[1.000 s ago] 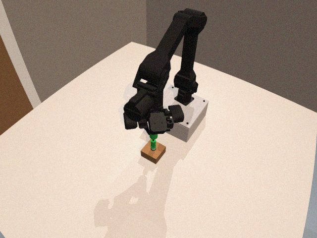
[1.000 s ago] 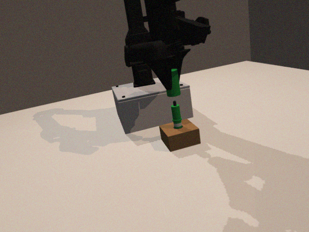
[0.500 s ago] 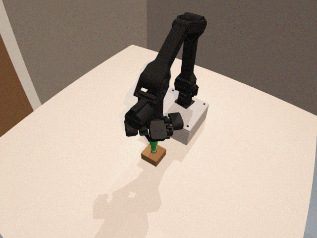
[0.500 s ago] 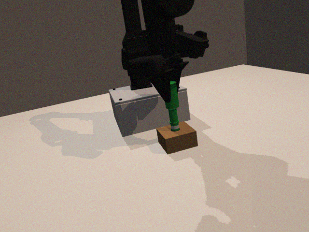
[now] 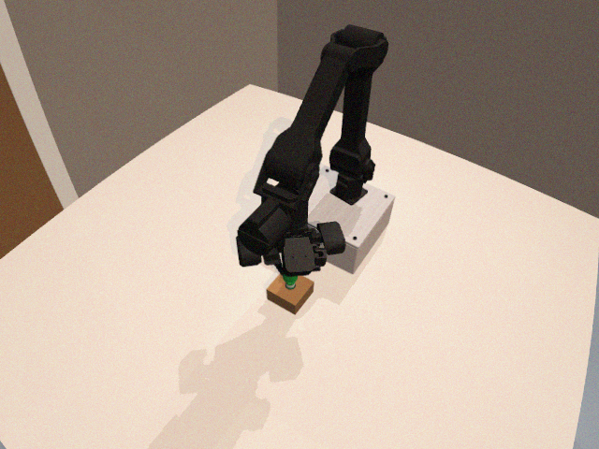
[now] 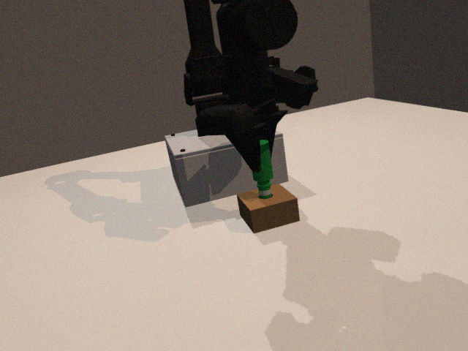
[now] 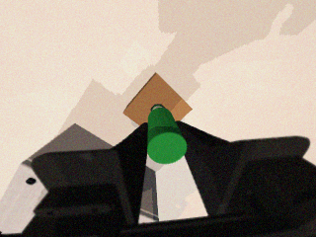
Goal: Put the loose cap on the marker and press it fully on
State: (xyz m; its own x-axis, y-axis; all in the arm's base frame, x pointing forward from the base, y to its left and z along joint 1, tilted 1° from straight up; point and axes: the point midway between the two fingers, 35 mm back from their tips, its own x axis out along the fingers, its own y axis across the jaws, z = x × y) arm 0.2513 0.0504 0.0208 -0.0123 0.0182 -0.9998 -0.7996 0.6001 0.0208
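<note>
Right now my gripper tip is 6 cm above the brown holder block. From my gripper tip the other things lie so: green cap: 1 cm above.
</note>
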